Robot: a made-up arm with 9 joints. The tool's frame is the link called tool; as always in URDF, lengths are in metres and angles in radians. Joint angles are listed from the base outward. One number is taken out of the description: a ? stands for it. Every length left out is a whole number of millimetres.
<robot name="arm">
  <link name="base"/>
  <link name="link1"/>
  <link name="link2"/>
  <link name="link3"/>
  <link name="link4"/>
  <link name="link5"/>
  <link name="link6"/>
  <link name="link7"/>
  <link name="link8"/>
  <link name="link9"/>
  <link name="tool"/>
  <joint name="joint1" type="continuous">
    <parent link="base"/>
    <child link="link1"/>
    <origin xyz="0 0 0.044"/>
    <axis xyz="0 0 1"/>
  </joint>
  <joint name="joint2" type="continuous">
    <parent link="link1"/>
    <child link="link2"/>
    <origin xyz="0.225 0.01 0" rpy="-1.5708 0 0"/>
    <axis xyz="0 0 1"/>
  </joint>
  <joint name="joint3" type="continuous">
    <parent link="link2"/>
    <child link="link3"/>
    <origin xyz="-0.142 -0.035 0" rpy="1.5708 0 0"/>
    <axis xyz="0 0 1"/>
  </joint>
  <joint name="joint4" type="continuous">
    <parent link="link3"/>
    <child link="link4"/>
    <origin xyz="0.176 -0.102 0" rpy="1.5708 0 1.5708"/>
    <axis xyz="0 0 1"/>
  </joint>
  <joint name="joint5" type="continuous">
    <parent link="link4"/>
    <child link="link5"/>
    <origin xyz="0.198 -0.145 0" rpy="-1.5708 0 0"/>
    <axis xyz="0 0 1"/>
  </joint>
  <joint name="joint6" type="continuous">
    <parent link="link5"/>
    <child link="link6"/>
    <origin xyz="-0.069 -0.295 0" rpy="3.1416 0 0"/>
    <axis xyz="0 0 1"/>
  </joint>
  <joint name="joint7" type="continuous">
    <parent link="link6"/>
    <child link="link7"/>
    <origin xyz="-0.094 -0.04 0" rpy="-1.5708 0 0"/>
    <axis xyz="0 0 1"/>
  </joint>
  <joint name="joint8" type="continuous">
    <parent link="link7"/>
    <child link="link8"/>
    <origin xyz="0.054 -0.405 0" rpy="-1.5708 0 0"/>
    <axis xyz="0 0 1"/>
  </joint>
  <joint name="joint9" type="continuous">
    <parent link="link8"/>
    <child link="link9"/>
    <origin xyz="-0.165 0.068 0" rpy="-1.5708 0 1.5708"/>
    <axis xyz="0 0 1"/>
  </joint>
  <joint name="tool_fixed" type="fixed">
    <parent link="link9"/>
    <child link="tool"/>
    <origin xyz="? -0.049 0" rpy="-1.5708 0 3.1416"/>
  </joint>
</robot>
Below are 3 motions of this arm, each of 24 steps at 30 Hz.
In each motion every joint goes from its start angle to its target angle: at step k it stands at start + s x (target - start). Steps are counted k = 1, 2, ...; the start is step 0. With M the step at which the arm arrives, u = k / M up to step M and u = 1 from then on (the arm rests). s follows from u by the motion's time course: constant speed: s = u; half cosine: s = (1 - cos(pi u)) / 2; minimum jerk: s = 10 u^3 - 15 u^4 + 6 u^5.
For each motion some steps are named. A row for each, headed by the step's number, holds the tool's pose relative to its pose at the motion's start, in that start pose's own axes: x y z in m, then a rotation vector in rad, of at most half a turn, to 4 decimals.
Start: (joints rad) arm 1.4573 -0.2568 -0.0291 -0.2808 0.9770 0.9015 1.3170 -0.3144 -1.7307
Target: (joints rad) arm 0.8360 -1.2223 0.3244 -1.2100 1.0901 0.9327 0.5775 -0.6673 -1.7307
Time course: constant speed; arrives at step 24
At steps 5, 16, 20, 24:
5: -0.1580 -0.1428 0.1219 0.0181 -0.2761 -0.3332
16: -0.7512 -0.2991 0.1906 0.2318 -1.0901 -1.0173
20: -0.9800 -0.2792 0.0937 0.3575 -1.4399 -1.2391
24: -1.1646 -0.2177 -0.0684 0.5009 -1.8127 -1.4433

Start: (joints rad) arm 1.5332 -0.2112 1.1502 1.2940 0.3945 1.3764 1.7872 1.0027 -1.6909
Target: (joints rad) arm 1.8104 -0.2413 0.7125 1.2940 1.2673 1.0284 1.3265 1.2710 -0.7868
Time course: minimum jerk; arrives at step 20
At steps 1, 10, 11, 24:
1: 0.0003 0.0005 -0.0004 -0.0002 0.0000 0.0010
10: 0.0404 0.2140 -0.1862 -0.0850 0.0008 0.4765
11: 0.0317 0.2505 -0.2205 -0.0927 -0.0008 0.5766
24: -0.0518 0.3763 -0.3600 -0.0710 -0.0030 1.0484

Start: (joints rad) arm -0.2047 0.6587 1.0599 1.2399 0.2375 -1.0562 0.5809 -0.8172 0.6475
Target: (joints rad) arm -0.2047 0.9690 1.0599 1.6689 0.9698 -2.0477 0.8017 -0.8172 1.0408
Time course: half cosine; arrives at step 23
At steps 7, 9, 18, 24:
7: 0.0713 0.0128 -0.0108 0.2258 0.0149 0.2777
9: 0.1223 0.0236 -0.0173 0.3490 0.0081 0.4405
18: 0.4316 0.1430 0.0080 0.7898 -0.1296 1.2329
24: 0.5007 0.1825 0.0374 0.8407 -0.1717 1.4021

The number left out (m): 0.055
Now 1 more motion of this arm.
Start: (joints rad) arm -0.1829 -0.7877 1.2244 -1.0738 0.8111 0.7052 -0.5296 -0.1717 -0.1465
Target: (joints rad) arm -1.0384 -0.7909 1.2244 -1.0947 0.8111 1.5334 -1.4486 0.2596 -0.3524
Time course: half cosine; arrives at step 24
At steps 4, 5, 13, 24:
4: -0.0425 -0.0174 -0.0076 -0.0851 0.0698 0.0102
5: -0.0655 -0.0272 -0.0098 -0.1320 0.1084 0.0168
13: -0.3243 -0.1463 0.0789 -0.7732 0.6320 0.1478
24: -0.4523 -0.1745 0.2748 -1.4428 1.1544 0.2979

